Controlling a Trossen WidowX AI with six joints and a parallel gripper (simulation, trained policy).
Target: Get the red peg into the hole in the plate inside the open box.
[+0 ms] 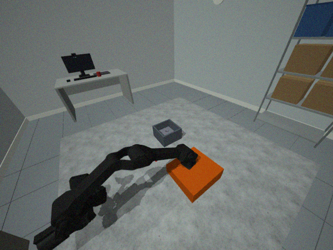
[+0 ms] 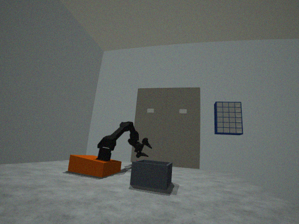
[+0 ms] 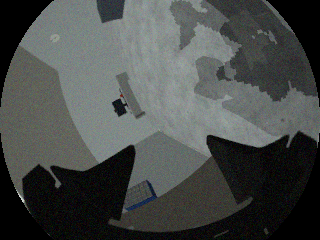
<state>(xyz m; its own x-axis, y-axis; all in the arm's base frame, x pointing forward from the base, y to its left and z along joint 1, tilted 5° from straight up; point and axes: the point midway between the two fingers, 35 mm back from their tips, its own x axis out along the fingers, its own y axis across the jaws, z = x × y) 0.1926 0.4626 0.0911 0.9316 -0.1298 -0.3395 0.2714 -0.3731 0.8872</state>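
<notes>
Right now the red peg is 37 cm to the right of my gripper tip, 8 cm below it and 4 cm behind it. Also, from my gripper tip: plate (58 cm to the right, 7 cm below, 7 cm ahead); grey box (58 cm to the right, 9 cm below, 7 cm ahead).
</notes>
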